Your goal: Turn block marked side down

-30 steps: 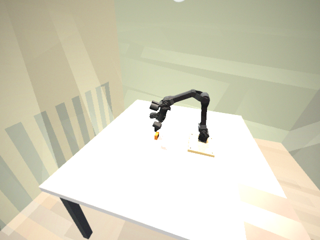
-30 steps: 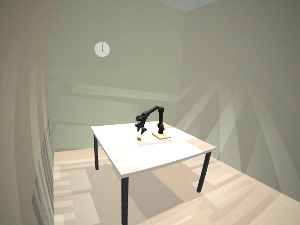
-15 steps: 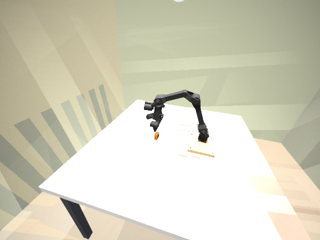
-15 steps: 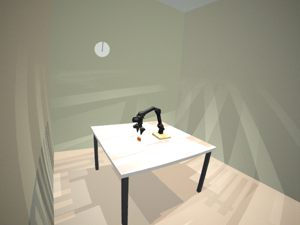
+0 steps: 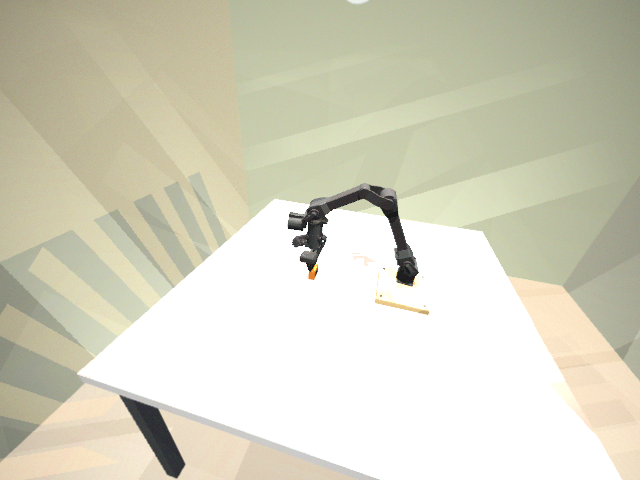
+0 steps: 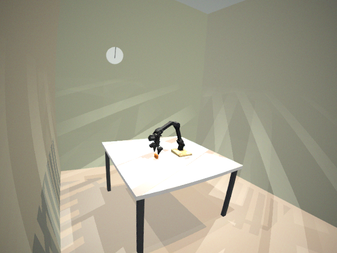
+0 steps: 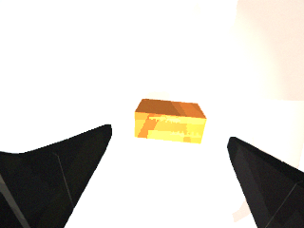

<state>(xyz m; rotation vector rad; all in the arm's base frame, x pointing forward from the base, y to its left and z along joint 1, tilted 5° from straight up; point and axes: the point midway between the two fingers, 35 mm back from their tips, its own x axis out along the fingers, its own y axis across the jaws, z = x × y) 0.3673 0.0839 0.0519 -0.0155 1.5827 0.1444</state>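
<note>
The orange block is 3 cm below my gripper tip and 1 cm behind it.
</note>
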